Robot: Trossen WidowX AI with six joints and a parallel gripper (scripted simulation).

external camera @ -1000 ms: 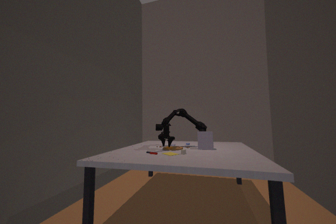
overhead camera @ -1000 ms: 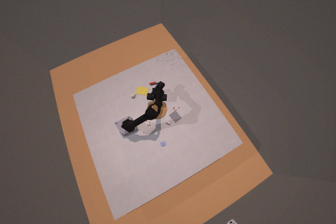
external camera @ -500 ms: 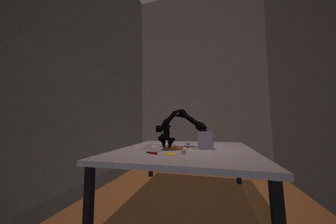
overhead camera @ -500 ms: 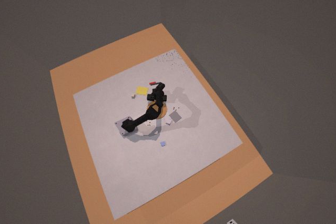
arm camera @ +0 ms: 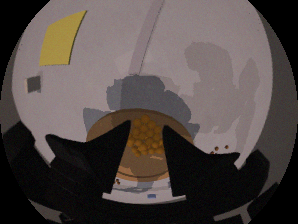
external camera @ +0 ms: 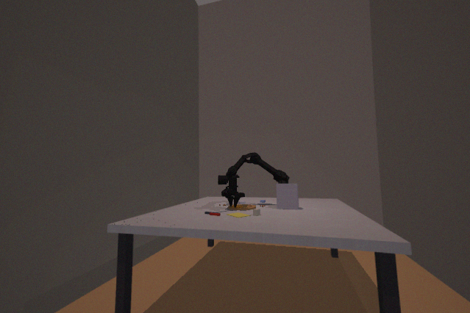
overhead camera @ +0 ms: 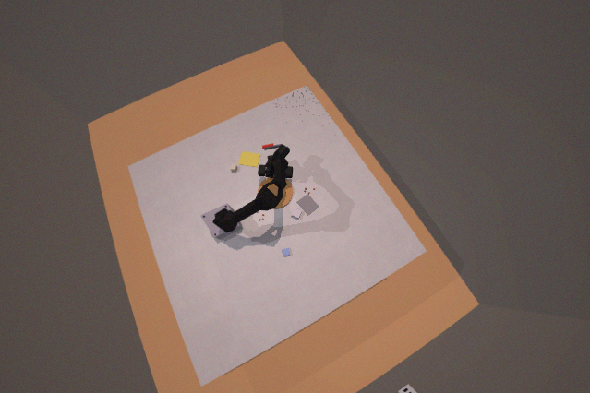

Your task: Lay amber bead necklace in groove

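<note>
Now: gripper tip 5 cm past the round bead board, 7 cm to the left of it and 1 cm above it. From my gripper tip the other things lie so: thin grey bar (5 cm ahead, 10 cm to the left, 1 cm below); yellow pad (8 cm behind, 20 cm to the left, 1 cm below); red-handled tool (7 cm ahead, 21 cm to the left, 1 cm below).
</note>
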